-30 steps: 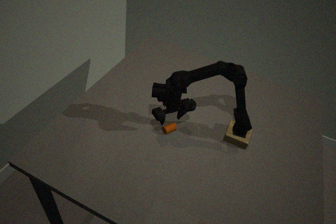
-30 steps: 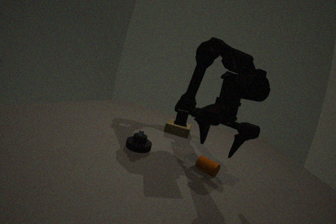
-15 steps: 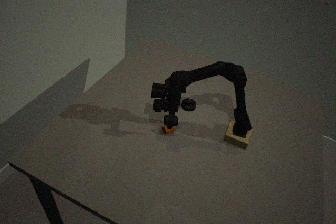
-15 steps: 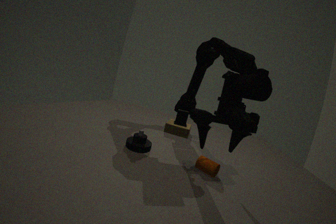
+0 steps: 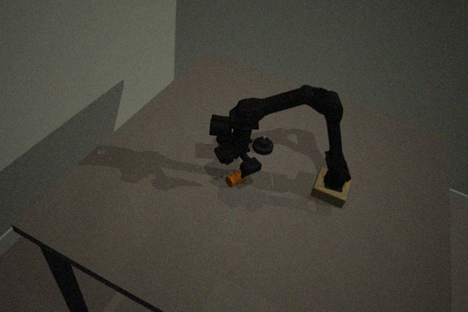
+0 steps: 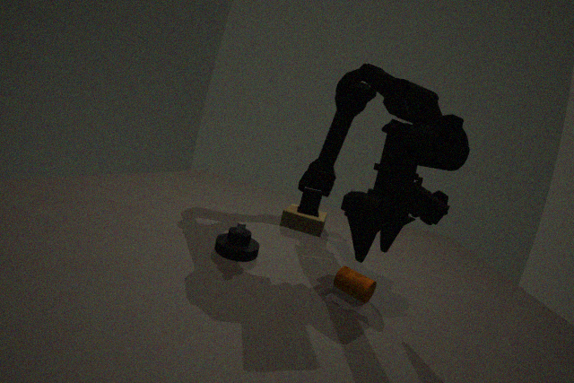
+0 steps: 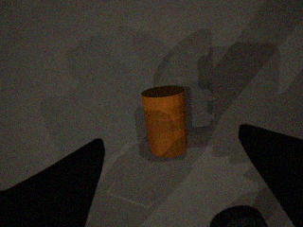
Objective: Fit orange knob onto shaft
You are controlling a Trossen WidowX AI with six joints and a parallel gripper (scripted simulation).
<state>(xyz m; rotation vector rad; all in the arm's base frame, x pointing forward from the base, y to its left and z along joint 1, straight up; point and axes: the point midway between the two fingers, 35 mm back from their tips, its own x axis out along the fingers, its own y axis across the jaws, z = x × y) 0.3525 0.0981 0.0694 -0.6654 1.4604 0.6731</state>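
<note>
Right now my gripper tip is 60 mm above the orange knob. Also, from my gripper tip: round black pedestal: 60 mm behind, 230 mm to the right, 50 mm below.
</note>
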